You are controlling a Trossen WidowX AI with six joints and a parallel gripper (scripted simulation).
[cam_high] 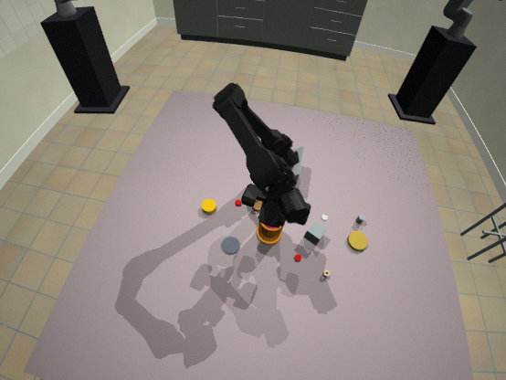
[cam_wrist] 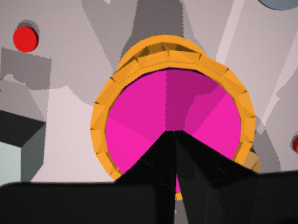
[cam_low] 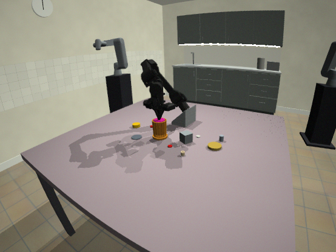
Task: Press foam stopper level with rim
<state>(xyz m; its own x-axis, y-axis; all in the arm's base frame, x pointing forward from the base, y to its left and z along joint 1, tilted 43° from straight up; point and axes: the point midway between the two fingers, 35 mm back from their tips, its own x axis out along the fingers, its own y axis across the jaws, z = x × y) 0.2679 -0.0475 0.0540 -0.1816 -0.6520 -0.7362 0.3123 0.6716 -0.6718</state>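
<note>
The magenta foam stopper is 5 cm below my hand. The rest, counted from my hand: grey cube: 15 cm to the left, 11 cm below; then red button: 13 cm below, 10 cm to the left, 8 cm ahead; then brown disc: 13 cm below, 10 cm behind, 4 cm to the right.
</note>
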